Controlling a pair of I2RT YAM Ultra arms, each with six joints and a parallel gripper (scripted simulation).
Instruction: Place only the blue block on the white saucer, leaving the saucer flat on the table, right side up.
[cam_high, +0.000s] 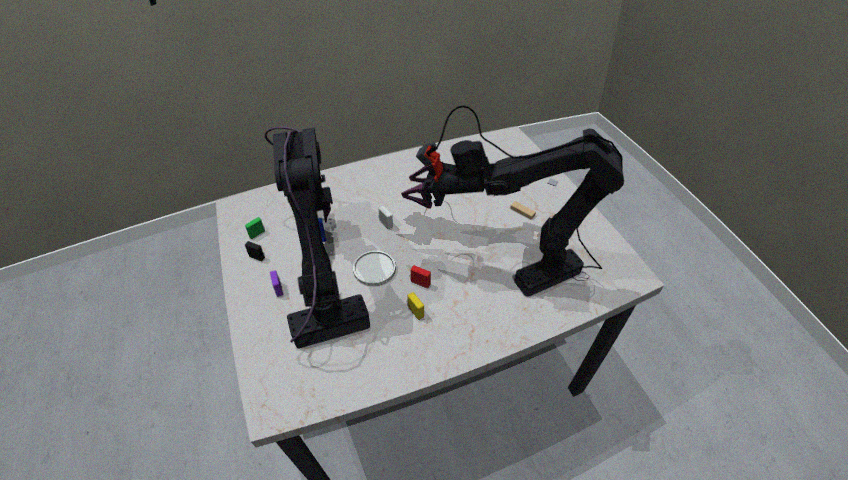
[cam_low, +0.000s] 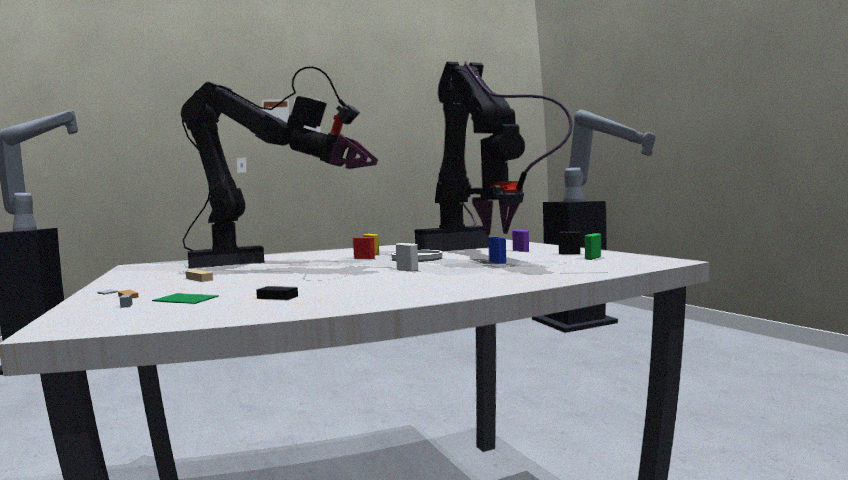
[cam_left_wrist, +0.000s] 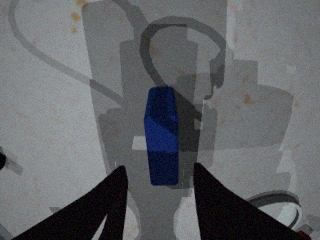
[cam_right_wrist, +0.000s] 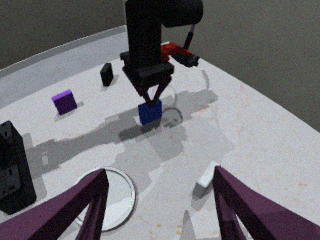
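My left hand is 4 cm above the blue block. From my left hand the other things lie so: grey-white block (20 cm to the right, 4 cm below); black block (3 cm behind, 21 cm to the left, 4 cm below); white saucer (17 cm behind, 13 cm to the right, 6 cm below).
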